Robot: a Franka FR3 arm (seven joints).
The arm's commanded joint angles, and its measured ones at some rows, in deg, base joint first. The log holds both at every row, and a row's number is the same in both.
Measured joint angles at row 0: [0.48 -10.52 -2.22 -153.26 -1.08 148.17 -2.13]
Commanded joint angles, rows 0 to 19: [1.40 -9.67 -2.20 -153.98 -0.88 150.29 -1.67]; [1.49 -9.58 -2.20 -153.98 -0.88 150.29 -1.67]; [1.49 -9.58 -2.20 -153.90 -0.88 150.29 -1.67]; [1.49 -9.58 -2.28 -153.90 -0.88 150.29 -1.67]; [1.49 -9.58 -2.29 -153.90 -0.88 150.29 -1.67]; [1.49 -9.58 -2.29 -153.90 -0.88 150.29 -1.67]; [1.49 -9.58 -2.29 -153.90 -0.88 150.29 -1.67]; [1.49 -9.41 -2.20 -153.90 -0.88 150.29 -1.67]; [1.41 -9.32 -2.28 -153.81 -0.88 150.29 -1.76]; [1.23 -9.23 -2.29 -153.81 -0.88 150.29 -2.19]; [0.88 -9.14 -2.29 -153.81 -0.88 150.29 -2.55]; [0.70 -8.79 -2.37 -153.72 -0.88 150.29 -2.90]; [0.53 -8.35 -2.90 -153.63 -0.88 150.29 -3.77]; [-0.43 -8.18 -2.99 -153.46 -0.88 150.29 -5.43]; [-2.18 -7.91 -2.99 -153.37 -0.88 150.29 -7.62]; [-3.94 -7.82 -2.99 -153.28 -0.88 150.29 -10.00]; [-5.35 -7.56 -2.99 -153.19 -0.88 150.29 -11.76]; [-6.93 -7.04 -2.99 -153.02 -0.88 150.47 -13.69]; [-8.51 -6.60 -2.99 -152.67 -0.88 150.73 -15.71]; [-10.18 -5.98 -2.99 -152.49 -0.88 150.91 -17.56]
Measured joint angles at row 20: [-4.91 -9.42 -2.97 -152.82 -1.23 149.23 -11.21]
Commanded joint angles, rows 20 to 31: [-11.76 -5.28 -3.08 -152.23 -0.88 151.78 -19.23]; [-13.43 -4.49 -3.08 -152.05 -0.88 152.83 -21.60]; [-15.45 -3.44 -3.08 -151.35 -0.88 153.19 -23.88]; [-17.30 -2.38 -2.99 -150.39 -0.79 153.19 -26.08]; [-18.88 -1.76 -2.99 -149.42 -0.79 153.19 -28.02]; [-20.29 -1.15 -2.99 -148.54 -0.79 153.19 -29.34]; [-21.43 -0.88 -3.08 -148.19 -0.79 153.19 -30.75]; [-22.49 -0.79 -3.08 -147.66 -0.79 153.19 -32.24]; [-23.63 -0.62 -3.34 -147.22 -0.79 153.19 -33.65]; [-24.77 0.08 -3.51 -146.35 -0.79 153.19 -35.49]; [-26.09 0.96 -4.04 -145.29 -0.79 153.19 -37.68]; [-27.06 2.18 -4.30 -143.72 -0.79 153.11 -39.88]
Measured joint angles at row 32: [-23.05 -3.75 -3.60 -147.39 -1.19 151.53 -33.24]
